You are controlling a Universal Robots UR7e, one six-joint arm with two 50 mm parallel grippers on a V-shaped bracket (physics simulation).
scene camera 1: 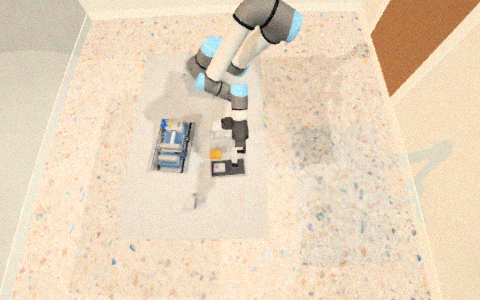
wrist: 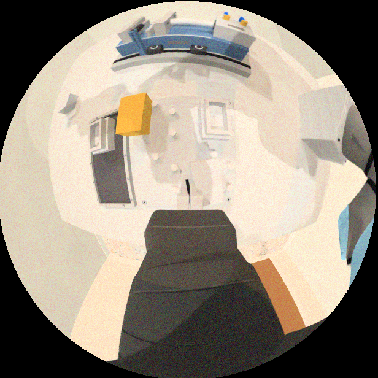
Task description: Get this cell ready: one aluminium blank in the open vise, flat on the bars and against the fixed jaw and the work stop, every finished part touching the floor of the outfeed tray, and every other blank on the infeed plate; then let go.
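Frame: origin at the arm's base, x ahead, y left, z up, level; metres.
Where they show: arm's base, origin of its link: [scene camera 1: 199, 69].
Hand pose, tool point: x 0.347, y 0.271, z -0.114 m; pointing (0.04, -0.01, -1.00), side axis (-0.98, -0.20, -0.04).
Things, the pixels of their top centre, and the offset from my tool point. "pt": a spot on its surface instead.
- orange block, centre of its top: [scene camera 1: 215, 153] 0.103 m ahead, 0.093 m right, 0.001 m up
- outfeed tray, a spot on its surface: [scene camera 1: 240, 170] pt 0.162 m ahead, 0.055 m left, 0.037 m down
- pocketed finished part, centre of its top: [scene camera 1: 218, 166] 0.170 m ahead, 0.058 m right, 0.002 m down
My gripper [scene camera 1: 238, 158] [wrist: 189, 194] is low over the end of the pale infeed plate [wrist: 145, 187]. Its fingers are together, with no part clearly visible between them. A pale block [wrist: 201, 175], faint against the plate, shows just beyond the fingertips; contact cannot be told. A pale part with a pocket [wrist: 216, 117] sits at the plate's vise-side corner. An orange block [scene camera 1: 215, 154] [wrist: 134, 115] stands beside the outfeed tray [scene camera 1: 240, 170] [wrist: 112, 182]. A pocketed finished part [scene camera 1: 219, 167] [wrist: 101, 136] is at the tray's end. The blue vise [wrist: 182, 44] has a gap between its jaws.
Short pale pegs [wrist: 173, 133] stand up from the infeed plate. A small grey stand [scene camera 1: 195, 201] [wrist: 69, 104] is beyond the tray. Yellow and blue fittings [scene camera 1: 166, 123] [wrist: 242, 21] are at the vise's arm-side end. A large grey block-shaped base [wrist: 322, 122] is at the wrist view's right.
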